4 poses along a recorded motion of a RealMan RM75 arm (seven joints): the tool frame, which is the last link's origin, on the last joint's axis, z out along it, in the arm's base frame.
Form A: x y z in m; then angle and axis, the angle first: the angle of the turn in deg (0 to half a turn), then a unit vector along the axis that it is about.
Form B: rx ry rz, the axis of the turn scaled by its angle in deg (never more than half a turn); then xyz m. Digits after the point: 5 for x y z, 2 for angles.
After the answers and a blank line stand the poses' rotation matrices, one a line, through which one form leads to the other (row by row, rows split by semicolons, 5 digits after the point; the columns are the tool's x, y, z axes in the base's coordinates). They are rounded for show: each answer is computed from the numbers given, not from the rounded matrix.
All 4 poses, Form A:
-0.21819 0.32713 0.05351 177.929 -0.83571 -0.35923 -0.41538
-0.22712 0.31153 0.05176 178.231 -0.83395 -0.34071 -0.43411
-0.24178 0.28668 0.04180 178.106 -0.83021 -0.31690 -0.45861
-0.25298 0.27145 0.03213 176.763 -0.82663 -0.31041 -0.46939
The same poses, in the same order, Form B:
-148.70 -63.92 -73.91 -0.21819 0.32713 0.05351
-148.64 -60.72 -77.37 -0.22712 0.31153 0.05176
-147.87 -56.44 -81.68 -0.24178 0.28668 0.04180
-146.12 -54.87 -82.97 -0.25298 0.27145 0.03213

0.39702 0.61524 0.68107; 0.58522 -0.74134 0.32854; 0.70703 0.26814 -0.65438
0.39108 0.58153 0.71336; 0.55473 -0.76741 0.32148; 0.73439 0.26999 -0.62271
0.37867 0.54120 0.75081; 0.51089 -0.79866 0.31803; 0.77175 0.26315 -0.57892
0.36714 0.53928 0.75788; 0.48628 -0.80585 0.33785; 0.79293 0.24450 -0.55810

